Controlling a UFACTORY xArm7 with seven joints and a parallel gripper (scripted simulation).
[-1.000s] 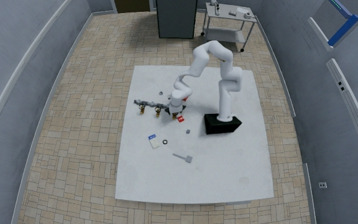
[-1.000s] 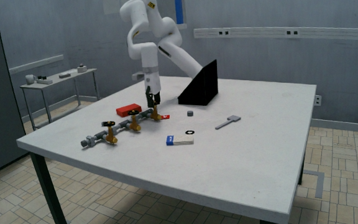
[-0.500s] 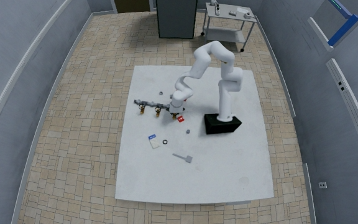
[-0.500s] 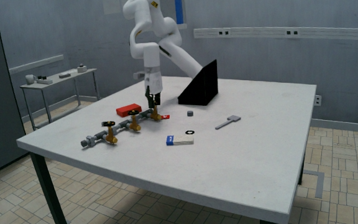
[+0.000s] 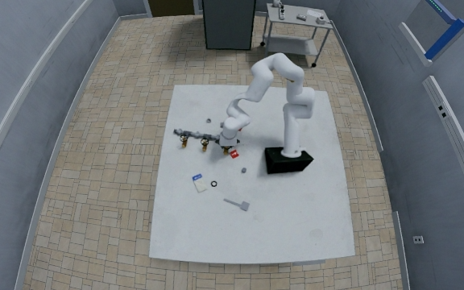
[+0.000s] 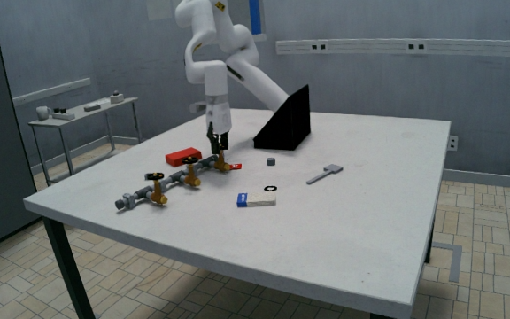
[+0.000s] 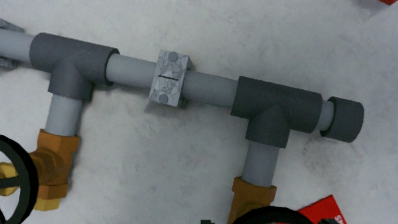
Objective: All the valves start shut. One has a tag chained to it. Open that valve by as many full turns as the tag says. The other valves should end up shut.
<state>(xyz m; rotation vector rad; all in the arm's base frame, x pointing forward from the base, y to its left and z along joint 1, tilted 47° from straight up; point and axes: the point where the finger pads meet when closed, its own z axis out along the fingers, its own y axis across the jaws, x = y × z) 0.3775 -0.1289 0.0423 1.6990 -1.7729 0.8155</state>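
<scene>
Right now the red tag is 40 mm behind my hand, 30 mm to the left of it and 90 mm below it. Also, from my hand: white box 190 mm ahead, 200 mm to the left, 90 mm below; red block 80 mm behind, 210 mm to the right, 80 mm below; grey flat tool 30 mm behind, 360 mm to the left, 90 mm below.
</scene>
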